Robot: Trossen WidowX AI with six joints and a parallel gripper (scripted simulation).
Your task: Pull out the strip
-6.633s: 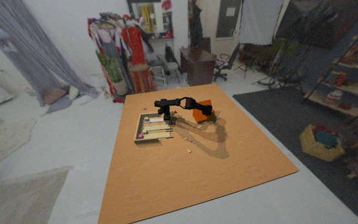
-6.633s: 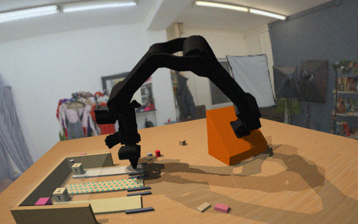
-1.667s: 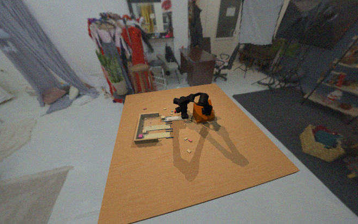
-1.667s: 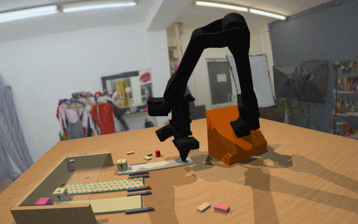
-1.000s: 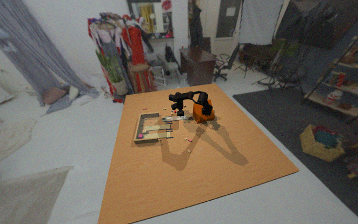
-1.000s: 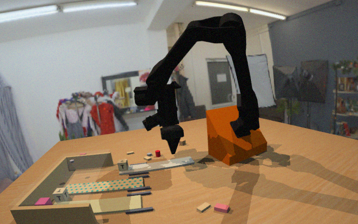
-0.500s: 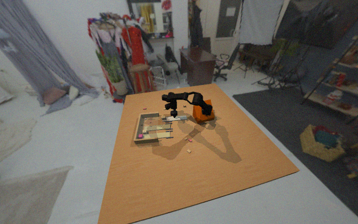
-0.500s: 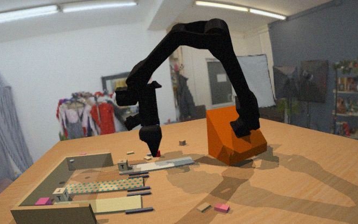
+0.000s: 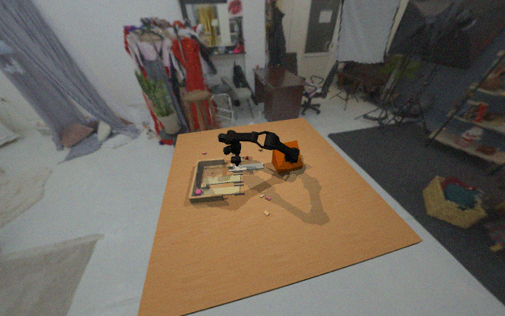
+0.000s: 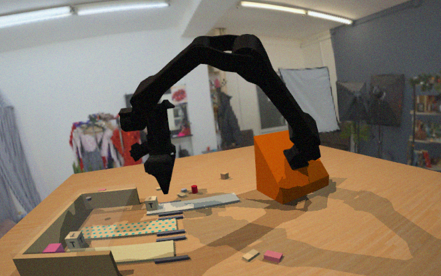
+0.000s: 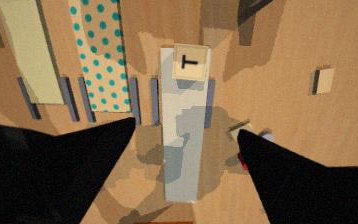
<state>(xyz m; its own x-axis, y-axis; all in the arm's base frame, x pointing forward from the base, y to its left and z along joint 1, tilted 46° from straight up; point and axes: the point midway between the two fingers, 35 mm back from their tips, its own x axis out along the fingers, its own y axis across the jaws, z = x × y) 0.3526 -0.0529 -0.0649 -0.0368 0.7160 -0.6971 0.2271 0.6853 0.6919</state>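
Right now the red cylinder is 9 cm behind my gripper tip, 8 cm to the right of it and 5 cm below it. From my gripper tip the other things lie so: grey cylinder 6 cm behind, 10 cm to the right, 6 cm below.
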